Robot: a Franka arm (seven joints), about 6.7 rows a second.
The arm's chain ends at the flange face. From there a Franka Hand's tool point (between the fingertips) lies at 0.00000 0.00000 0.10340 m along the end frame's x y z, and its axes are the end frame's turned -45 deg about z.
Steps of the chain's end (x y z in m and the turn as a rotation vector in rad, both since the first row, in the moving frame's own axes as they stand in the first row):
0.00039, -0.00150, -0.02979, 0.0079, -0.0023, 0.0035
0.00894, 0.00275, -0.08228, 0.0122, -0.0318, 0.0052
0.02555, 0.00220, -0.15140, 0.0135, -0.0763, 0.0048
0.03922, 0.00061, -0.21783, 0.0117, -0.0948, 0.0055
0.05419, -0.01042, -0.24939, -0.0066, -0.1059, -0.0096
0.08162, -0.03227, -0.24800, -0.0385, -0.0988, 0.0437
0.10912, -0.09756, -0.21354, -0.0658, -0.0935, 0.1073
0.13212, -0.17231, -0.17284, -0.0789, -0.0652, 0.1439
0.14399, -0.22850, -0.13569, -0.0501, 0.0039, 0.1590
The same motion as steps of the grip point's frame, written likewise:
0.00175, -0.00153, -0.02979, 0.0072, 0.0040, 0.0035
0.00295, 0.00505, -0.08234, 0.0311, -0.0139, 0.0052
0.01194, 0.01305, -0.15171, 0.0635, -0.0444, 0.0048
0.02126, 0.02037, -0.21830, 0.0753, -0.0588, 0.0055
0.03744, 0.02374, -0.24997, 0.0702, -0.0795, -0.0096
0.07061, 0.03028, -0.24858, 0.0426, -0.0971, 0.0437
0.13465, 0.00553, -0.21421, 0.0196, -0.1126, 0.1073
0.20471, -0.02818, -0.17338, -0.0097, -0.1019, 0.1439
0.25971, -0.05610, -0.13582, -0.0382, -0.0327, 0.1590

